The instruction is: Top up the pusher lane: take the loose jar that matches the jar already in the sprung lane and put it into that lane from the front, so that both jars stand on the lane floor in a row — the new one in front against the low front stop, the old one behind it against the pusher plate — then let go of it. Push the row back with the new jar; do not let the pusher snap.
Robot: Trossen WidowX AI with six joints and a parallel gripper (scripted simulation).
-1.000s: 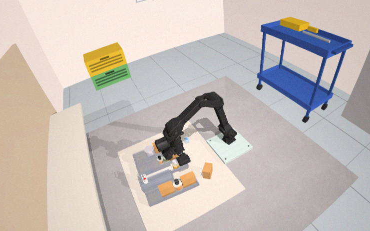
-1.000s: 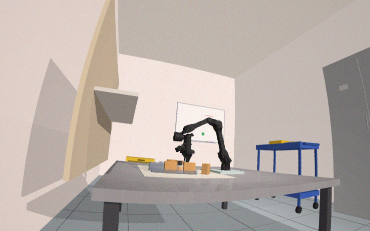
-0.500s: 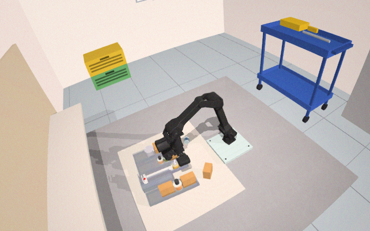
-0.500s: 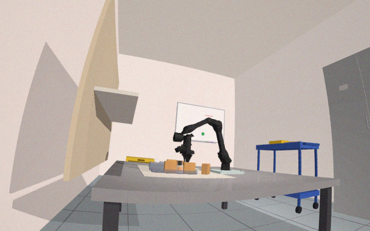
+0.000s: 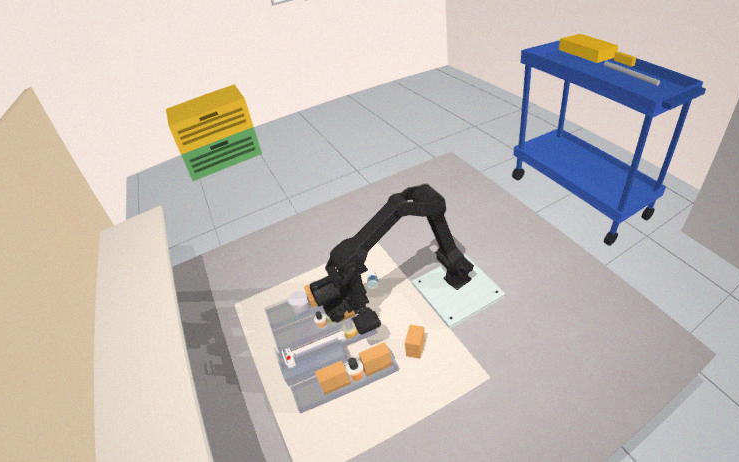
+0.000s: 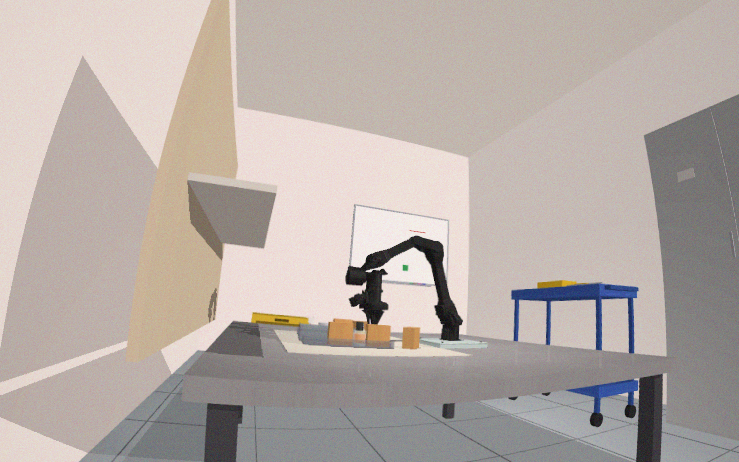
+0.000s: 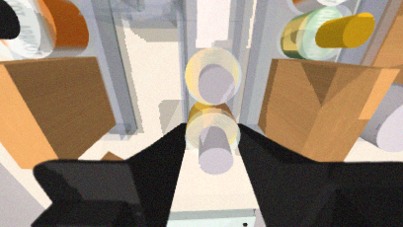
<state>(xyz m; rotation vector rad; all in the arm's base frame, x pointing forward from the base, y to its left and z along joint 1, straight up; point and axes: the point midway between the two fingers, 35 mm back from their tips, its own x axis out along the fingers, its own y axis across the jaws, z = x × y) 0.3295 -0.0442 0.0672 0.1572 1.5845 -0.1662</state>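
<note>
Right now my gripper tip is 140 mm short of the grey rack and 30 mm above it. Also, from my gripper tip: small blue-white jar 130 mm behind, 140 mm to the right, 30 mm below; then brown box 80 mm behind, 140 mm to the left, 10 mm below; then white pusher plate 150 mm ahead.
</note>
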